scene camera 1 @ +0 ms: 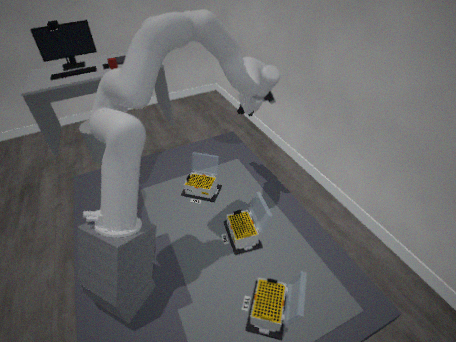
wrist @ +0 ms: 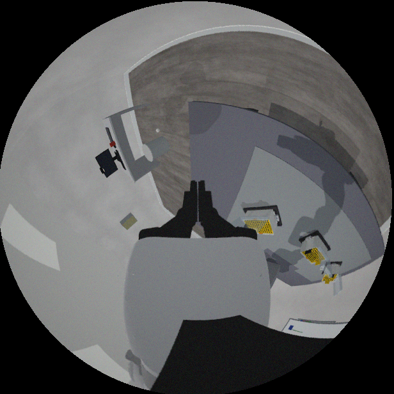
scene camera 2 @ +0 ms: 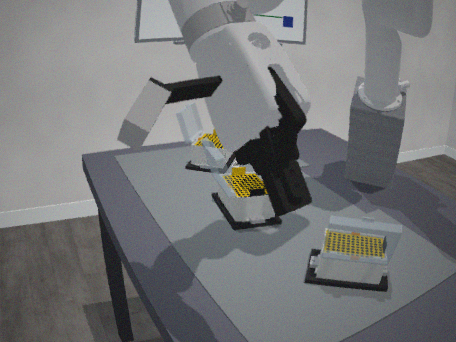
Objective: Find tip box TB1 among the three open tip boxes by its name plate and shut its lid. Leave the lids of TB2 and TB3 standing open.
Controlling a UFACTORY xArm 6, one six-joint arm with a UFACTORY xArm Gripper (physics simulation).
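Frame: origin at the arm's base, x ahead, y left, z up, level; centimetres.
Seen in the pictures: gripper, fingertip midpoint: (scene camera 1: 240, 112) (scene camera 2: 295, 209); arm's base at its link origin: (scene camera 1: 118, 225) (scene camera 2: 380, 96).
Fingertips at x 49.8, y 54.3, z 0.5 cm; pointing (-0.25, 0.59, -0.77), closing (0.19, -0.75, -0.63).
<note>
Offsets run from my fingertips to a thing's middle. "pt": to the spot under its first point.
Three tip boxes with yellow tip racks stand on black bases, all with clear lids standing open. One (scene camera 1: 200, 182) (scene camera 2: 351, 267) (wrist: 259, 226) is at the desk end of the table, a second (scene camera 1: 242, 225) (scene camera 2: 252, 207) (wrist: 313, 255) in the middle, a third @(dx -11.9, dy -76.1, dz -19.0 cm) (scene camera 1: 269, 300) (wrist: 329, 278) at the other end. Name plates @(pt dx -27.1, dy -25.8, dz -25.2 cm) (scene camera 1: 195, 201) @(pt dx -19.1, dy -47.7, dz -25.2 cm) (scene camera 1: 224, 238) @(pt dx -17.8, dy -73.0, dz -25.2 cm) (scene camera 1: 246, 303) lie beside them, too blurred to read surely, so I cannot tell which is TB1. My gripper (scene camera 1: 245, 112) (scene camera 2: 291, 192) (wrist: 197, 189) is shut and empty, high above the table, partly hiding the middle box in scene camera 2.
The upright lids @(pt dx -19.7, dy -13.4, dz -14.9 cm) (scene camera 1: 205, 162) @(pt dx -4.6, dy -46.0, dz -14.2 cm) (scene camera 1: 261, 207) @(pt dx -4.8, dy -78.9, dz -14.8 cm) (scene camera 1: 298, 295) rise beside their boxes. The arm's grey pedestal (scene camera 1: 117, 270) (scene camera 2: 375, 142) stands at the table's side. A desk (scene camera 1: 37, 89) with a monitor (scene camera 1: 64, 41) stands off the table. A whiteboard (scene camera 2: 160, 22) hangs on the wall.
</note>
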